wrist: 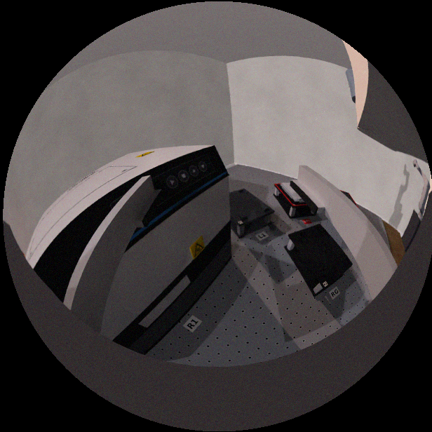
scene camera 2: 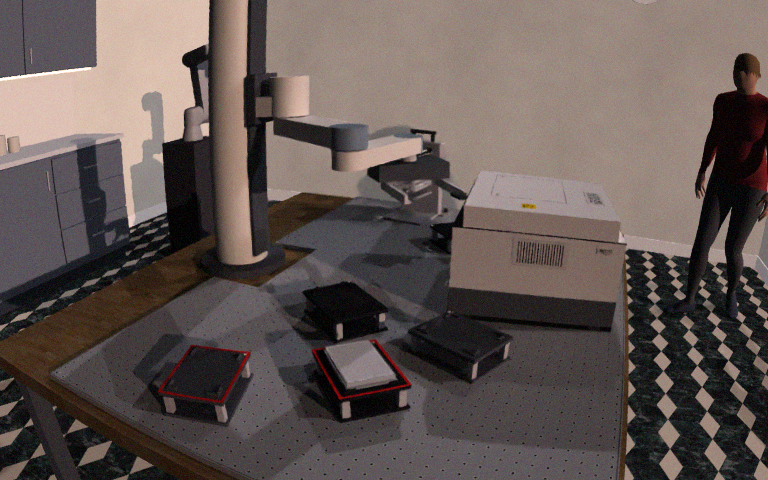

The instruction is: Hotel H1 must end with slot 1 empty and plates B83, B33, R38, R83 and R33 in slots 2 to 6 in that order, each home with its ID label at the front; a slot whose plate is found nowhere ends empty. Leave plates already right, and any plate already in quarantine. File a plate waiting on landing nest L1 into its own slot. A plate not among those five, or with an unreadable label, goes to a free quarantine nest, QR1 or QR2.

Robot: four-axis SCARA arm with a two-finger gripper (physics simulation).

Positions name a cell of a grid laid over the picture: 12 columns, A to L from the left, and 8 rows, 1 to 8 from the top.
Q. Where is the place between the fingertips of the gripper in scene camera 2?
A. G4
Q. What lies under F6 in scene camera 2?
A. A black nest RG.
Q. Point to a black nest RG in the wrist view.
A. At I5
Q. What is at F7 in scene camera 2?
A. A pale plate.
